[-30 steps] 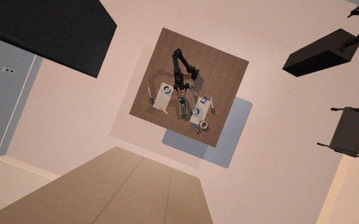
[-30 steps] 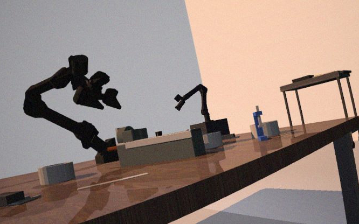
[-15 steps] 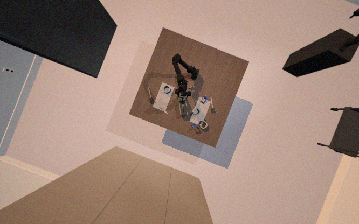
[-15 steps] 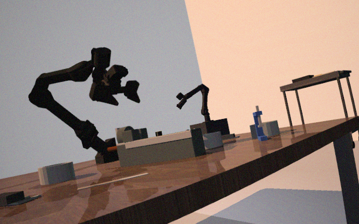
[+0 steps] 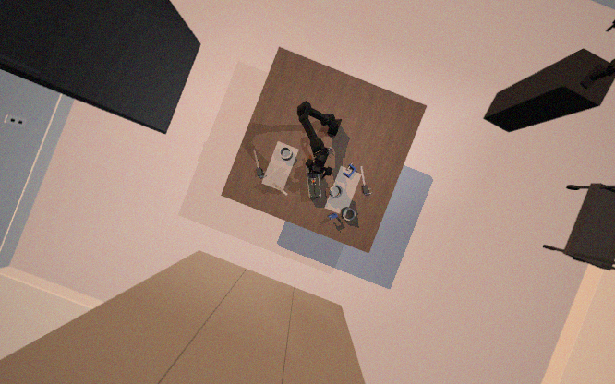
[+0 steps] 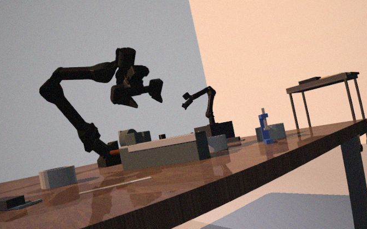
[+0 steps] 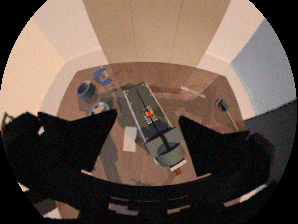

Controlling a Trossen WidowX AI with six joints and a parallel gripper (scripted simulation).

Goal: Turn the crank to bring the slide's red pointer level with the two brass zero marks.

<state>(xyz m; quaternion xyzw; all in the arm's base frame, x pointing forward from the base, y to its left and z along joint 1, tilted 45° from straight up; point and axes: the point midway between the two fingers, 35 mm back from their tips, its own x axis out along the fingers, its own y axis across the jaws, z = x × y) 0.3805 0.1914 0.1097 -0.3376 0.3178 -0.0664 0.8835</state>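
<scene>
Now: gripper tip 13 cm above the crank handle, 11 cm past it and 10 cm to the left of it. Also, from my gripper tip: red pointer: 11 cm below, 3 cm ahead; thin white rod: 21 cm to the right, 21 cm ahead, 19 cm below.
</scene>
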